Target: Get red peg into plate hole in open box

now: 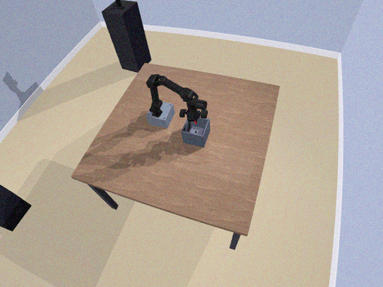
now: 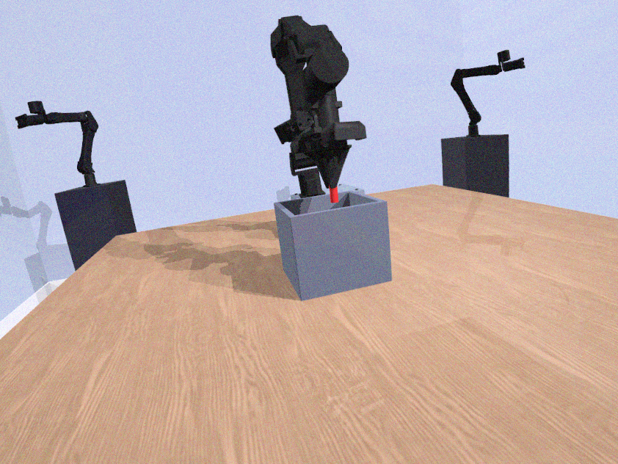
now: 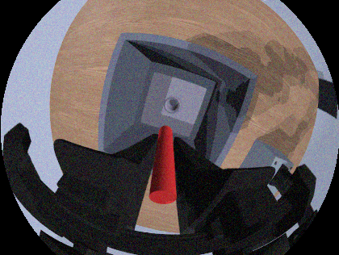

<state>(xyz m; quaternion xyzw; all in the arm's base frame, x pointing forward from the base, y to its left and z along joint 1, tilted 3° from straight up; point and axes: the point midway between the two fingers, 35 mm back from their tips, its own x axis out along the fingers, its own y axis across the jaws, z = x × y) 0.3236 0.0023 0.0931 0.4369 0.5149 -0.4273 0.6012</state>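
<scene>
The plate is 1 cm ahead of my gripper tip, 1 cm to the right of it and 11 cm below it. Also, from my gripper tip: red peg (1 cm above).
</scene>
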